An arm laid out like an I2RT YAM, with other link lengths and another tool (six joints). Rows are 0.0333 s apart.
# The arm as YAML. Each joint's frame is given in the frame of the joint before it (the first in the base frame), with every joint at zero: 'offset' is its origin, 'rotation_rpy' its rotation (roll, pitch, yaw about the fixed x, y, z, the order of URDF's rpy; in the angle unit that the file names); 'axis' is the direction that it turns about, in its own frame. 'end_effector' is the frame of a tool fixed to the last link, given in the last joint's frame.
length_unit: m
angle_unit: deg
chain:
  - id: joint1
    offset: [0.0, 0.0, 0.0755]
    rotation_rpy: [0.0, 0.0, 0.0]
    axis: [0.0, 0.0, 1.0]
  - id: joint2
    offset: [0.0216, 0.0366, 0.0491]
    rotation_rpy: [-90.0, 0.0, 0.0]
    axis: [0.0, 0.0, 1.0]
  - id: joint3
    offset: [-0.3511, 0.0, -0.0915]
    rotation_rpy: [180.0, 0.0, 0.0]
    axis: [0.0, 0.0, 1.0]
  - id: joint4
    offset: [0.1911, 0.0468, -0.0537]
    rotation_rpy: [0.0, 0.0, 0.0]
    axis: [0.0, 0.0, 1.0]
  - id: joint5
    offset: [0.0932, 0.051, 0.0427]
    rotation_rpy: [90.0, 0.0, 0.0]
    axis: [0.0, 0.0, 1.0]
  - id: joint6
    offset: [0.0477, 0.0, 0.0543]
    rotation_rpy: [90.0, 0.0, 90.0]
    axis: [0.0, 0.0, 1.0]
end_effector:
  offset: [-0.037, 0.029, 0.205]
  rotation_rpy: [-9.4, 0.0, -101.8]
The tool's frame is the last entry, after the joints.
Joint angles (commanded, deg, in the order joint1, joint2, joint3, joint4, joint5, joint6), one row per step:
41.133, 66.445, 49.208, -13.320, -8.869, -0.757
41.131, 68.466, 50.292, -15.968, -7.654, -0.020
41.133, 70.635, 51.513, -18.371, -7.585, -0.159
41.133, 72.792, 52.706, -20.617, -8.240, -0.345
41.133, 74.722, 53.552, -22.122, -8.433, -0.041
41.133, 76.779, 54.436, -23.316, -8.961, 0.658
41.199, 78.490, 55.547, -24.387, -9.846, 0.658
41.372, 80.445, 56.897, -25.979, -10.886, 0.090
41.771, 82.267, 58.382, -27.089, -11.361, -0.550
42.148, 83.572, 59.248, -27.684, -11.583, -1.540
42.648, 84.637, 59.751, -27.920, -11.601, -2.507
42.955, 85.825, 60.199, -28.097, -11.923, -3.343
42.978, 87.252, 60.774, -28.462, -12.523, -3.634
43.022, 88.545, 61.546, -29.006, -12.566, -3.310
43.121, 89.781, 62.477, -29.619, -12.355, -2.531
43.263, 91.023, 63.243, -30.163, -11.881, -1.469
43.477, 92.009, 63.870, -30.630, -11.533, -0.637
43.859, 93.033, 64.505, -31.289, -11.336, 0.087
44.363, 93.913, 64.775, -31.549, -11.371, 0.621
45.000, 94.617, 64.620, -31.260, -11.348, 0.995
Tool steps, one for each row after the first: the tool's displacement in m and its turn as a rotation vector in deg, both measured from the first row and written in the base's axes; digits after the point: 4 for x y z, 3 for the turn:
0.0029, -0.0038, -0.0156, -2.453, 2.758, -1.419
0.0025, -0.0047, -0.0293, -4.790, 5.138, -1.396
-0.0007, -0.0039, -0.0416, -6.741, 7.665, -0.750
-0.0017, -0.0035, -0.0520, -8.218, 9.873, -0.775
-0.0028, -0.0010, -0.0611, -9.204, 12.302, -0.793
-0.0046, 0.0030, -0.0661, -9.907, 13.922, -0.053
-0.0083, 0.0066, -0.0727, -11.140, 15.652, 1.249
-0.0089, 0.0116, -0.0767, -12.196, 16.514, 2.395
-0.0095, 0.0147, -0.0807, -13.248, 16.735, 3.566
-0.0103, 0.0176, -0.0848, -14.249, 16.686, 4.702
-0.0113, 0.0206, -0.0895, -15.077, 16.964, 5.795
-0.0121, 0.0233, -0.0947, -15.669, 17.975, 6.454
-0.0109, 0.0252, -0.0989, -16.201, 19.009, 6.305
-0.0088, 0.0274, -0.1023, -16.603, 20.088, 5.710
-0.0065, 0.0288, -0.1067, -17.111, 21.278, 4.761
-0.0053, 0.0304, -0.1103, -17.541, 22.211, 4.126
-0.0063, 0.0323, -0.1144, -18.125, 23.279, 3.827
-0.0088, 0.0349, -0.1186, -18.582, 24.184, 3.943
-0.0116, 0.0381, -0.1230, -18.969, 24.714, 4.263

